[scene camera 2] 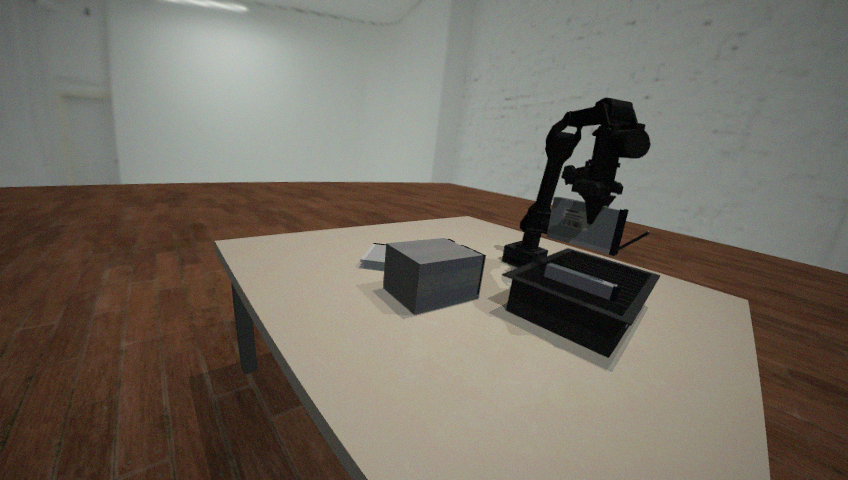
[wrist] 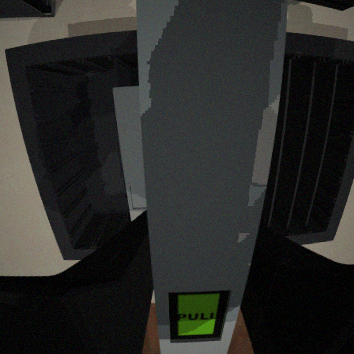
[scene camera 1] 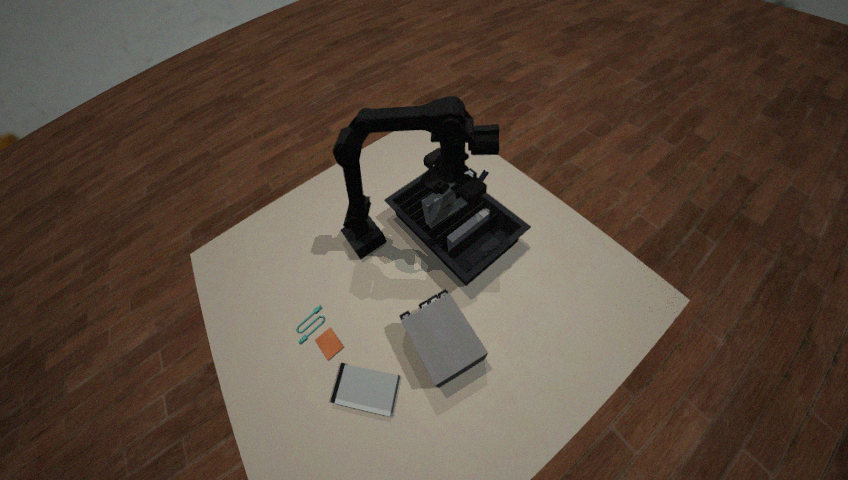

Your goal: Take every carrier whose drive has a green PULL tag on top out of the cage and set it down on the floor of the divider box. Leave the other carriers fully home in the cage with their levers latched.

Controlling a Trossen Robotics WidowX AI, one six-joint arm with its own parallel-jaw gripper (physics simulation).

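Frame: origin at the arm's base, x back, y right, z up, level; centimetres.
Where they show: gripper, fingertip midpoint: (scene camera 2: 591, 223) (wrist: 188, 211) (scene camera 1: 454, 194); arm's base, origin of the base link: (scene camera 2: 529, 247) (scene camera 1: 360, 228).
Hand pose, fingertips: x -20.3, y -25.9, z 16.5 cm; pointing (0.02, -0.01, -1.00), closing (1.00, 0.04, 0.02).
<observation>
Each offset is from my fingertips to the centre of the thing. "pt": to the spot under its first point.
The grey box-shaped cage @(dx -26.2, dy +24.7, dz -17.6 cm) (scene camera 1: 446, 342) (scene camera 2: 437, 273) stands on the table, with several carrier fronts along one end; whether their levers are latched cannot be told. My gripper (scene camera 1: 455, 189) (scene camera 2: 592, 220) (wrist: 188, 211) is shut on a grey carrier @(dx +0.1, dy -1.2, dz -0.6 cm) (scene camera 1: 437, 212) (scene camera 2: 595, 230) (wrist: 200, 150), holding it on edge above the divider box. A green PULL tag @(dx +0.0, dy -1.4, dz +4.4 cm) (wrist: 198, 315) shows on its top, and its lever @(dx +0.4, dy -9.5, dz -1.9 cm) (scene camera 2: 633, 240) sticks out. The black divider box @(dx +3.6, dy -1.7, dz -19.4 cm) (scene camera 1: 498, 254) (scene camera 2: 553, 315) (wrist: 37, 150) holds another grey carrier @(dx -4.4, dy -2.3, dz -16.6 cm) (scene camera 1: 467, 228) (scene camera 2: 580, 279) (wrist: 127, 135). The held carrier hides part of the box in the wrist view.
Thin dividers @(pt dx +19.2, dy +0.1, dz -17.3 cm) (wrist: 309, 145) stand in one part of the box. A flat silver-grey unit @(dx -24.1, dy +49.7, dz -21.2 cm) (scene camera 1: 365, 389) (scene camera 2: 373, 255) lies beside the cage. An orange square @(pt dx -6.5, dy +53.4, dz -22.0 cm) (scene camera 1: 329, 343) and a teal cable @(dx +2.7, dy +56.3, dz -22.1 cm) (scene camera 1: 310, 324) lie near it. The arm base (scene camera 1: 363, 237) (scene camera 2: 523, 252) stands close to the box.
</observation>
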